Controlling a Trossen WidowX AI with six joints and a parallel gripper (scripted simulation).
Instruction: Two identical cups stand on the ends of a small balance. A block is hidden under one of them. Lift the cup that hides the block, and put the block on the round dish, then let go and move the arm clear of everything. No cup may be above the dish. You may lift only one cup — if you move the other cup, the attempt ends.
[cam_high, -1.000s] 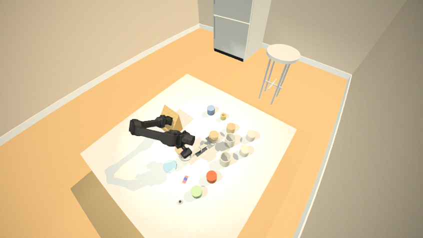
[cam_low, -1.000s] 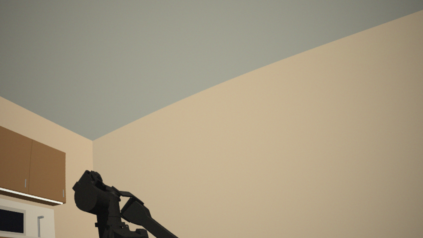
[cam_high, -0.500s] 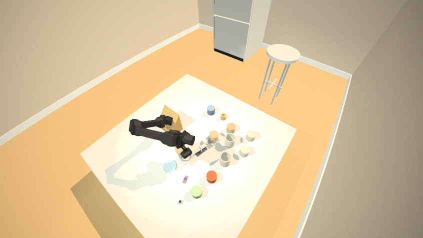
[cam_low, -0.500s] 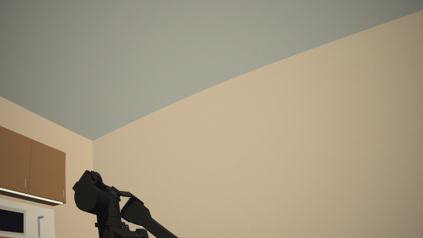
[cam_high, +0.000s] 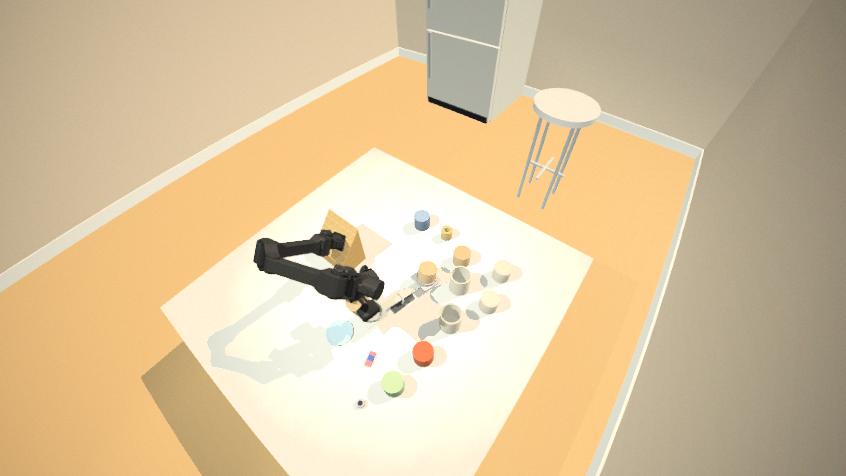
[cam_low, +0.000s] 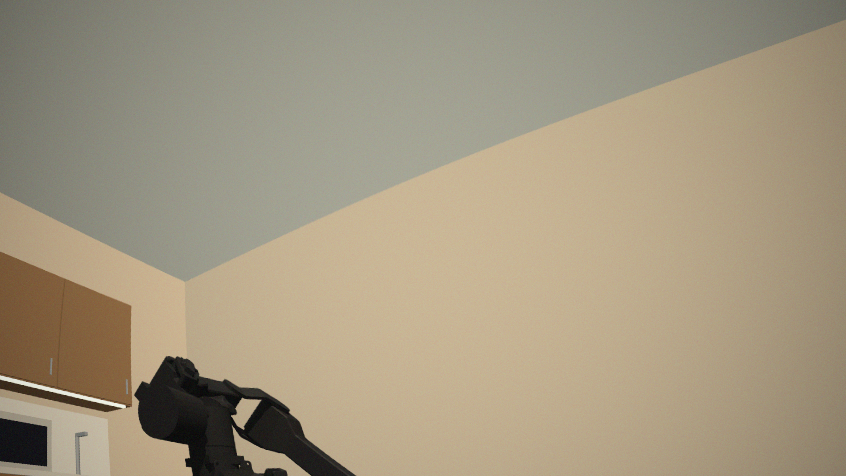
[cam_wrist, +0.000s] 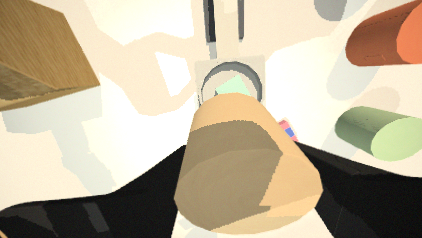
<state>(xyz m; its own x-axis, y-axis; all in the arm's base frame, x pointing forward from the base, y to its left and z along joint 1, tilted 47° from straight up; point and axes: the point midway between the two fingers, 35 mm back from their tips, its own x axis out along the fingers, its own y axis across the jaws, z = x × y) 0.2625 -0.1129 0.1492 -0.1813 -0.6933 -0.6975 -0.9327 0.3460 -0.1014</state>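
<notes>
My gripper tip is 20 mm short of the pale green block, 30 mm to the right of it and 70 mm above it. Round my gripper tip: green cylinder 230 mm ahead, 140 mm to the right, 120 mm below; then pale blue round dish 70 mm behind, 80 mm to the right, 150 mm below.
</notes>
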